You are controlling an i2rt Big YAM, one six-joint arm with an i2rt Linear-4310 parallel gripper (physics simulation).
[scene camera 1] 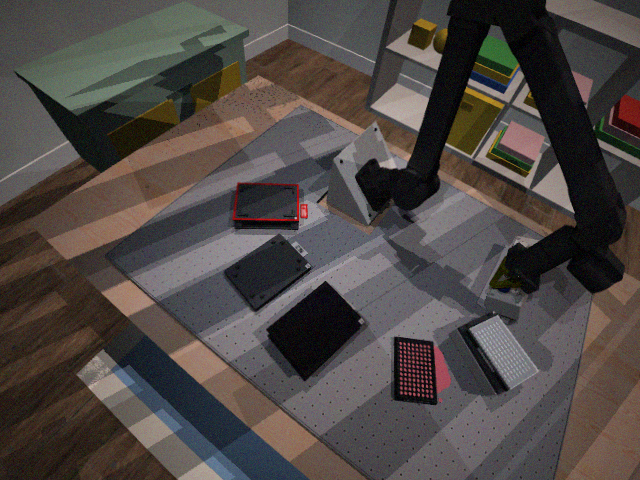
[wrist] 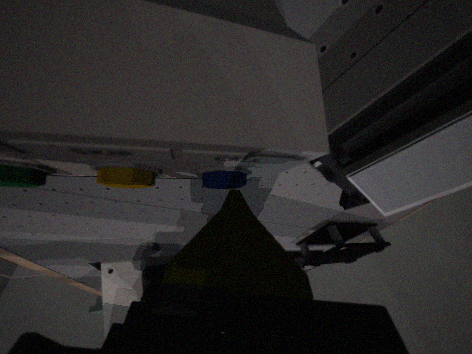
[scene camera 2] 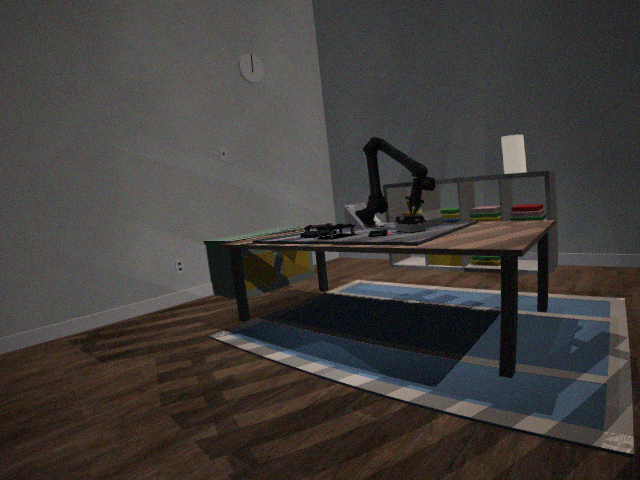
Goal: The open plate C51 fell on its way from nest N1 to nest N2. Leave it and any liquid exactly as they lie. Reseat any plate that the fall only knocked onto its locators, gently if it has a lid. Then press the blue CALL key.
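Places are measured from the arm's base along level axes (x back, y right, z up), in metres.
Pixels of known places: gripper, fingertip midpoint: (scene camera 1: 491, 285) (wrist: 233, 196); arm's base, origin of the base link: (scene camera 1: 372, 185) (scene camera 2: 364, 218).
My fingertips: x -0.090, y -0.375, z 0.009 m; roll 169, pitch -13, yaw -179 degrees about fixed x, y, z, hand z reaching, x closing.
Observation:
Ahead of a thing's pixels: the offset from my fingertips to its top centre. "spot": to the spot under its first point. Level surfaces: height alone.
My gripper (scene camera 1: 502, 280) (scene camera 2: 411, 210) (wrist: 233, 196) is shut and empty. Its tip points down on the grey key box {dx +0.084, dy -0.052, dz +0.024 m} (scene camera 1: 504, 306) (wrist: 159, 76), right at the blue CALL key {dx +0.011, dy -0.026, dz +0.014 m} (wrist: 224, 178). A yellow key {dx +0.061, dy -0.029, dz +0.014 m} (wrist: 126, 177) and a green key {spot: dx +0.100, dy -0.035, dz +0.010 m} (wrist: 19, 175) sit to its left in the wrist view. The open plate C51 {dx -0.253, dy +0.056, dz -0.046 m} (scene camera 1: 414, 370), with red wells, lies on the mat {dz -0.060 m} (scene camera 1: 361, 433) beside a pink spill {spot: dx -0.225, dy +0.001, dz -0.059 m} (scene camera 1: 442, 374). A white lidded plate {dx -0.137, dy -0.063, dz +0.028 m} (scene camera 1: 504, 351) (wrist: 411, 173) lies tilted on its black nest {dx -0.132, dy -0.061, dz +0.005 m} (scene camera 1: 478, 356). Two black plates {spot: dx -0.269, dy +0.442, dz -0.041 m} (scene camera 1: 267, 270) {spot: dx -0.325, dy +0.273, dz -0.007 m} (scene camera 1: 313, 329) and a red-edged plate {dx -0.126, dy +0.564, dz -0.014 m} (scene camera 1: 266, 205) lie further left.
A grey wedge stand (scene camera 1: 356, 178) holds the arm's base at the back of the mat. A shelf unit (scene camera 1: 385, 56) with coloured boxes stands behind the table {dz -0.073 m} (scene camera 2: 490, 234). A green cabinet (scene camera 1: 129, 56) stands at the far left. An empty black nest frame {dx -0.314, dy +0.273, dz -0.001 m} (wrist: 343, 244) shows in the wrist view.

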